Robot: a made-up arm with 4 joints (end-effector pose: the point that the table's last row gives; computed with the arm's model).
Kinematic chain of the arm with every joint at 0, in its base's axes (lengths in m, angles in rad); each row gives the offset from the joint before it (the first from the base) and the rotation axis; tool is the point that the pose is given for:
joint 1: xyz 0 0 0.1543 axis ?
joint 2: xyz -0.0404 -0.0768 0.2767 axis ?
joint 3: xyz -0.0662 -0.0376 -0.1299 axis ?
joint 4: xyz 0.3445 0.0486 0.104 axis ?
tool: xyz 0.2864 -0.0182 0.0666
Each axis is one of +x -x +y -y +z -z.
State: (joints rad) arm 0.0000 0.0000 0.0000 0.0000
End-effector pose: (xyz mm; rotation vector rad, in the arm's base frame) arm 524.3 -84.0 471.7 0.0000 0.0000 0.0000
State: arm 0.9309 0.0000 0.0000 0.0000
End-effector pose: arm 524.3 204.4 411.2 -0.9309 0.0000 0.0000
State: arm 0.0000 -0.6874 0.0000 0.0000
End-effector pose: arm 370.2 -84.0 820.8 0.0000 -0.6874 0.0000
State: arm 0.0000 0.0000 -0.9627 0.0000
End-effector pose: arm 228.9 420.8 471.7 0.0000 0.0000 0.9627
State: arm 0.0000 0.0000 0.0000 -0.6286
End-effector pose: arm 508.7 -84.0 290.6 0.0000 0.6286 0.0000
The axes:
joint 1: -x
joint 2: +y
joint 3: -z
joint 4: -y

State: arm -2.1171 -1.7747 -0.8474 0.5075
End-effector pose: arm -265.7 -613.9 164.1 0.5360 -1.7595 -1.4176
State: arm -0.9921 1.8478 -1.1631 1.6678
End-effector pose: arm 201.2 -99.8 371.9 2.1292 0.2804 -0.1322
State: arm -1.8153 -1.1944 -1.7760 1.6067
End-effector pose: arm -335.6 -258.9 235.5 -0.5511 2.9714 0.0684
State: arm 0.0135 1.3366 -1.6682 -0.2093
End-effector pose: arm -96.9 523.8 573.5 0.9560 1.1530 1.5174
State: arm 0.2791 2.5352 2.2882 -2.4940
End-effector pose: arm -63.9 -86.2 768.6 -0.0732 -0.2972 2.4403
